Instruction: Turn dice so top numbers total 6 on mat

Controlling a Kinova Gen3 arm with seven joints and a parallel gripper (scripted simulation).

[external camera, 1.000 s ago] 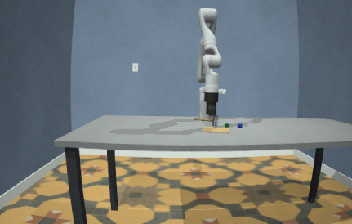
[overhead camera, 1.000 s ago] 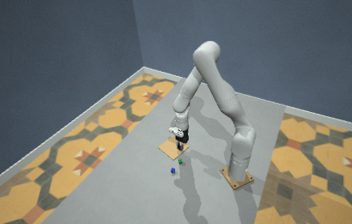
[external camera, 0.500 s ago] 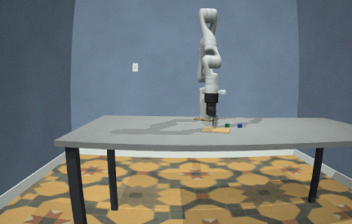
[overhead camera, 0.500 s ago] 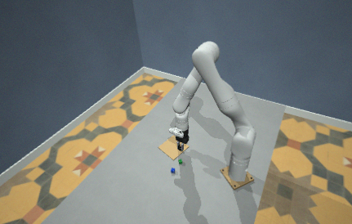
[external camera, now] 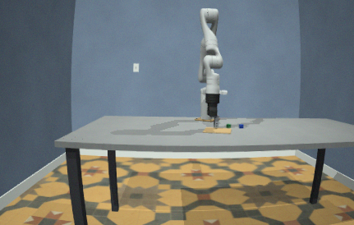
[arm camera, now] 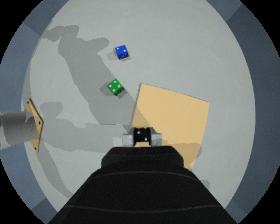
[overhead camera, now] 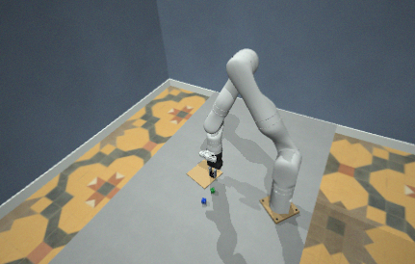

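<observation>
Now: hand 1 cm above the black die. Also, from my hand: blue die: 2 cm behind, 15 cm to the left, 2 cm below; green die: 4 cm behind, 8 cm to the left, 2 cm below; tan mat: 5 cm ahead, 3 cm below.
</observation>
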